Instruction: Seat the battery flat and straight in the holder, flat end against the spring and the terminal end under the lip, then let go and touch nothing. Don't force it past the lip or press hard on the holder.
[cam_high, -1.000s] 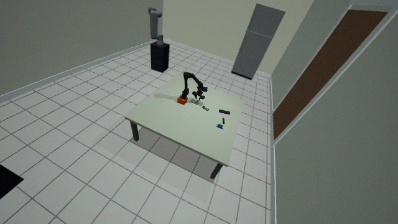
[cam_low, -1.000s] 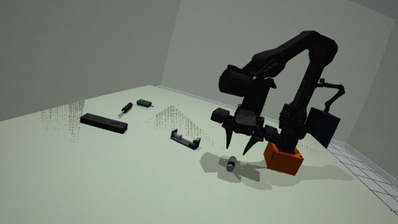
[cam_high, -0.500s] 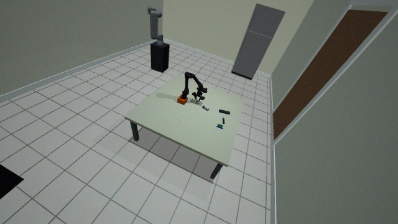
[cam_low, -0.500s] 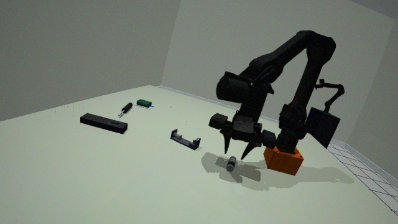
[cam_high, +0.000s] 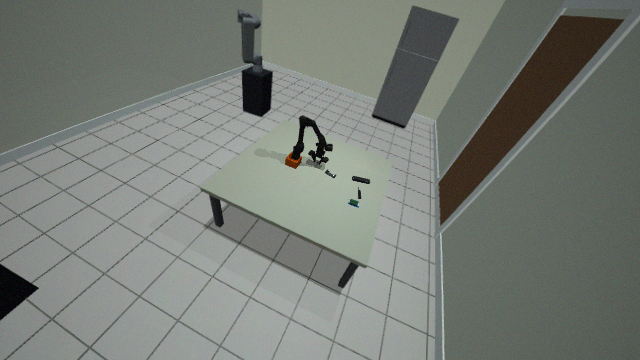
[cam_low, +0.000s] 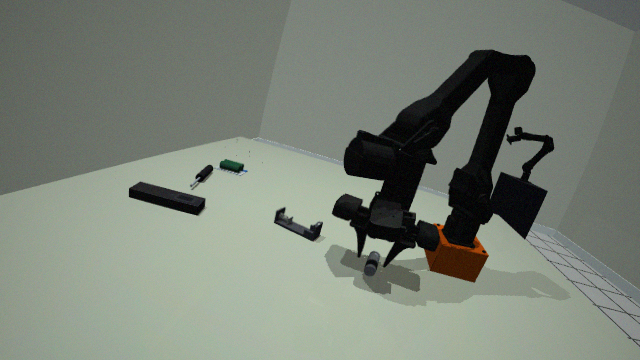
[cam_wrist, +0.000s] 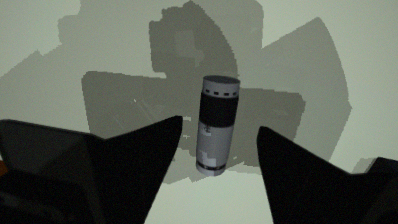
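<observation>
The black-and-white battery lies right at my gripper tip. The rest, counted from my gripper tip: small screwdriver: 440 mm ahead, 160 mm to the right; then long black bar: 430 mm ahead.
</observation>
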